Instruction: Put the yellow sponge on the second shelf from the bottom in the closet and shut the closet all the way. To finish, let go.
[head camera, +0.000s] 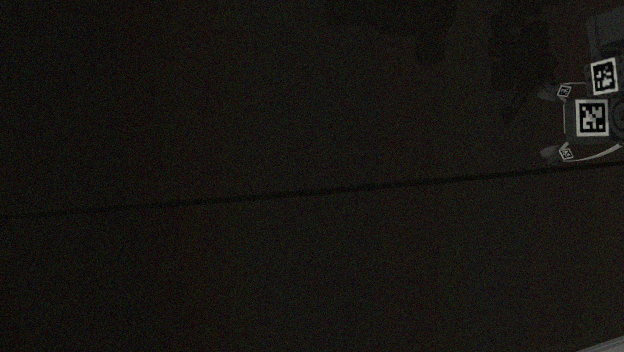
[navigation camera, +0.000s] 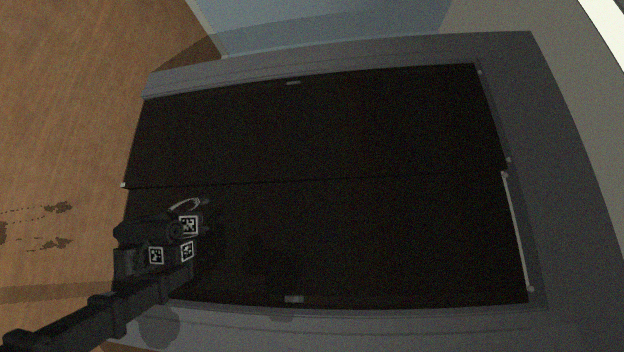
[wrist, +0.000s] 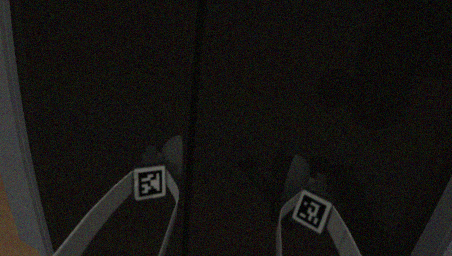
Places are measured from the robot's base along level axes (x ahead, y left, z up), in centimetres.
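Pixels of known places: gripper, fingertip midpoint: (head camera: 544, 124) (navigation camera: 205, 214).
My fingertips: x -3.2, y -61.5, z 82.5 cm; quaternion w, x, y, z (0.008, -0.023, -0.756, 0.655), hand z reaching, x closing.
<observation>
Behind a point stands the place of what it marks.
The closet's two dark door panels fill its opening and meet at a thin dark seam. The panel in front of my gripper (head camera: 250, 100) (navigation camera: 375, 240) (wrist: 320, 65) and the other panel (head camera: 300, 270) {y -99.6, x 23.1, z 116.3 cm} (navigation camera: 310, 130) {y -101.8, x 31.6, z 113.5 cm} (wrist: 100, 75) look shut, with no shelf showing between them. My gripper (head camera: 548, 122) {y -61.5, x -3.2, z 82.5 cm} (navigation camera: 204, 215) {y -61.5, x -3.2, z 82.5 cm} (wrist: 234, 163) {y -61.5, x -3.2, z 82.5 cm} is open, with a wide empty space between its fingertips. It is in front of the doors, beside the seam. I cannot tell whether it touches a panel. The yellow sponge and the shelves do not show in these views.
The grey closet frame (navigation camera: 560, 200) {y -90.1, x -8.0, z 222.8 cm} (wrist: 12, 145) surrounds the doors. A pale bar (navigation camera: 517, 230) lies along one end of the opening. The wooden floor (navigation camera: 65, 135) {y -69.0, x 32.9, z 0.1 cm} is at the left in the navigation view, beside a blue wall (navigation camera: 320, 25) {y -190.6, x 164.0, z 118.6 cm}. My arm (navigation camera: 100, 315) {y -20.7, x -8.8, z 96.9 cm} crosses the lower left corner.
</observation>
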